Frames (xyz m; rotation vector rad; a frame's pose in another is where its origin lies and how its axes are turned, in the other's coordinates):
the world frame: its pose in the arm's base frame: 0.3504 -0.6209 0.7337 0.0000 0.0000 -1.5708
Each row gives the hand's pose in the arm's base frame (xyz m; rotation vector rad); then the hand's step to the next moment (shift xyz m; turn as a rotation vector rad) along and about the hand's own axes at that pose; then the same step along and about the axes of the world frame.
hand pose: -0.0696 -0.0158 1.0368 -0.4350 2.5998 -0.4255
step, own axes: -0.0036 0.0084 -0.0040 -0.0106 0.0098 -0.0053
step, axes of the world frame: -0.0098 -0.0009 0.0017 -0.0139 0.0041 0.0050
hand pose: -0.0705 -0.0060 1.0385 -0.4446 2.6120 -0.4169
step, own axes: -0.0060 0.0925 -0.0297 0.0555 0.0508 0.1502
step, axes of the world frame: -0.0920 -0.0312 -0.0058 0.0071 0.0133 -0.1673
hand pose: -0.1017 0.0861 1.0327 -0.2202 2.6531 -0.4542
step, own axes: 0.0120 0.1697 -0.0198 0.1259 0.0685 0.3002
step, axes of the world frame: -0.1613 -0.0332 -0.0472 0.0483 0.0159 -0.3288
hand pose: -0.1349 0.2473 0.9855 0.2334 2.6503 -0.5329
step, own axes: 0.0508 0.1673 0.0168 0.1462 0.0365 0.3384
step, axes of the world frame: -0.1499 0.0013 -0.0916 0.0912 0.0042 -0.3590
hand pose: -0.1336 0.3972 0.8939 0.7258 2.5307 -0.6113
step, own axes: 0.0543 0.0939 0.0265 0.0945 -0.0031 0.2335
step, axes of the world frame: -0.0789 0.0198 -0.0765 0.0870 -0.0085 -0.2363
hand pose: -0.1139 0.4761 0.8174 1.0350 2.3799 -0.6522
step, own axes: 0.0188 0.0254 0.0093 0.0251 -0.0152 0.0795
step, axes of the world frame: -0.0201 0.0099 -0.0241 0.0420 -0.0093 -0.0730
